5 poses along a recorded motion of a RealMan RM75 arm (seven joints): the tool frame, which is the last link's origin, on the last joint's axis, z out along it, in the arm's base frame.
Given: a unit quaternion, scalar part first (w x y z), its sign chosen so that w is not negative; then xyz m.
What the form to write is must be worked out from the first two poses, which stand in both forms.
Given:
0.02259, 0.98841, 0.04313, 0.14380, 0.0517, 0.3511, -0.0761
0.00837, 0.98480, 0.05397, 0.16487, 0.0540, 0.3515, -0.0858
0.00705, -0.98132, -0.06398, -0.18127, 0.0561, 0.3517, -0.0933
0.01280, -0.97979, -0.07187, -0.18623, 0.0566, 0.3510, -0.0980
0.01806, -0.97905, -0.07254, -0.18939, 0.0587, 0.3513, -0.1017
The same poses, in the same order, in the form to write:
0.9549, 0.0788, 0.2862, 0.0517; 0.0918, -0.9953, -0.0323, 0.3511; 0.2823, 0.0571, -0.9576, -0.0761; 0, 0, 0, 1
0.9398, 0.1035, 0.3256, 0.0540; 0.1091, -0.9940, 0.0013, 0.3515; 0.3238, 0.0343, -0.9455, -0.0858; 0, 0, 0, 1
0.9261, 0.1281, 0.3549, 0.0561; 0.1230, -0.9917, 0.0370, 0.3517; 0.3567, 0.0094, -0.9342, -0.0933; 0, 0, 0, 1
0.9203, 0.1456, 0.3631, 0.0566; 0.1361, -0.9893, 0.0519, 0.3510; 0.3668, 0.0017, -0.9303, -0.0980; 0, 0, 0, 1
0.9177, 0.1489, 0.3682, 0.0587; 0.1352, -0.9888, 0.0628, 0.3513; 0.3735, -0.0079, -0.9276, -0.1017; 0, 0, 0, 1

